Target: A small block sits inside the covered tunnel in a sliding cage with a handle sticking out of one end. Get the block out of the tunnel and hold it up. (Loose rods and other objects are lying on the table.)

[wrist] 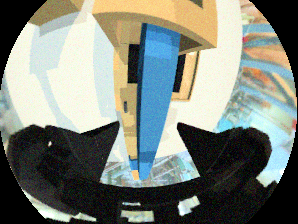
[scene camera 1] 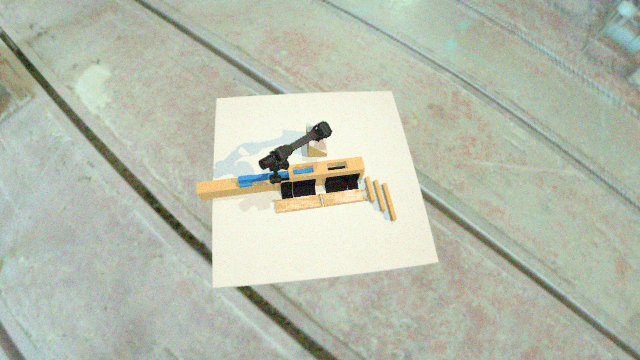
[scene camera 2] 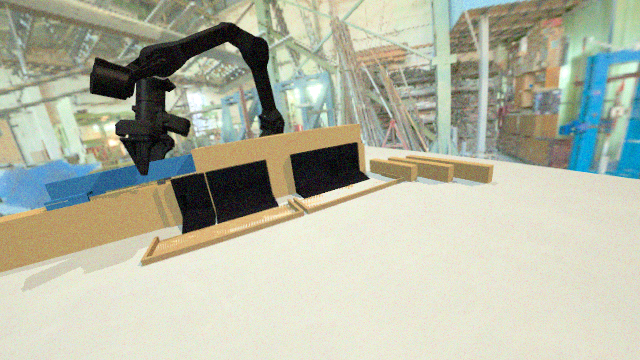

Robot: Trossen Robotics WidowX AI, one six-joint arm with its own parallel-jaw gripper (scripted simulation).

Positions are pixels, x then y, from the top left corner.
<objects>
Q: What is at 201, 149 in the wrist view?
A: My gripper.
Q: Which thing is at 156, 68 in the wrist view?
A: A blue handle.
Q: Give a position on a wooden tunnel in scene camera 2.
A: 40, 235
</objects>
